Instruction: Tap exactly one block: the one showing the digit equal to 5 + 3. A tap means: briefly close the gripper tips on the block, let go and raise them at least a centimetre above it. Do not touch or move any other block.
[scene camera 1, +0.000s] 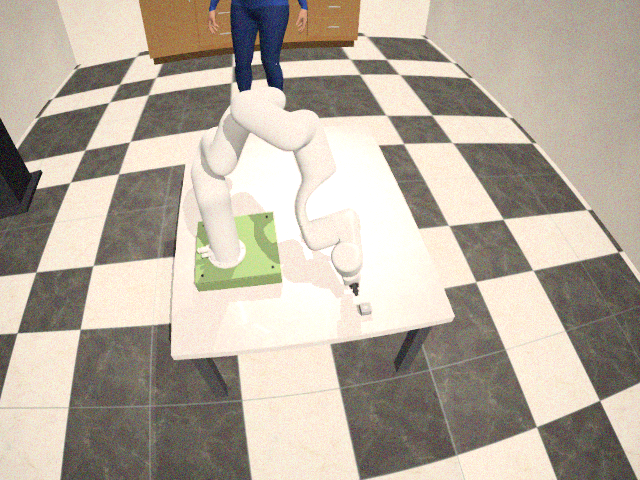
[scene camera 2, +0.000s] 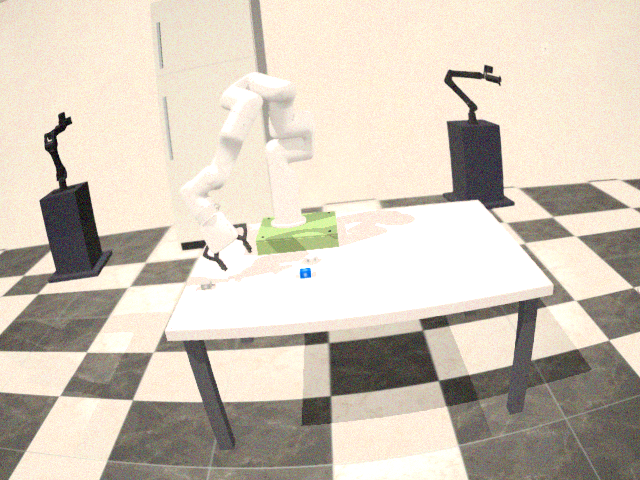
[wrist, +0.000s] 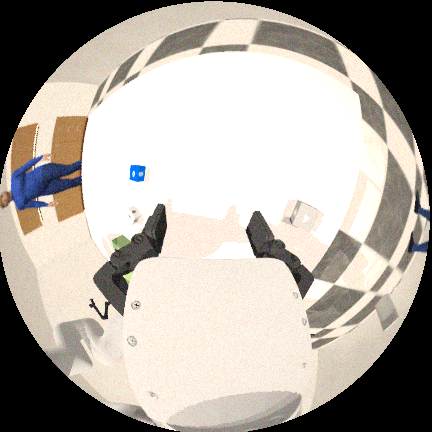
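My gripper (scene camera 1: 355, 291) (scene camera 2: 237, 259) (wrist: 208, 217) is open and empty, above the table between the white and grey blocks in the wrist view. A small white block (scene camera 2: 311, 259) (wrist: 133, 215) with dark marks sits left of the left finger in the wrist view; its digit is too blurred to read surely. A blue block (scene camera 2: 305, 273) (wrist: 137, 173) with pale marks lies beyond the white one. A grey block (scene camera 1: 364, 308) (scene camera 2: 207, 285) (wrist: 304, 215) with a pale mark is right of the right finger in the wrist view. The white and blue blocks cannot be made out in scene camera 1.
The white table (scene camera 1: 310, 335) (scene camera 2: 413, 279) (wrist: 225, 125) bears the blocks. The arm's green base box (scene camera 1: 258, 279) (scene camera 2: 297, 242) (wrist: 120, 243) stands on it, near the white block in scene camera 2. The grey block lies near a table edge.
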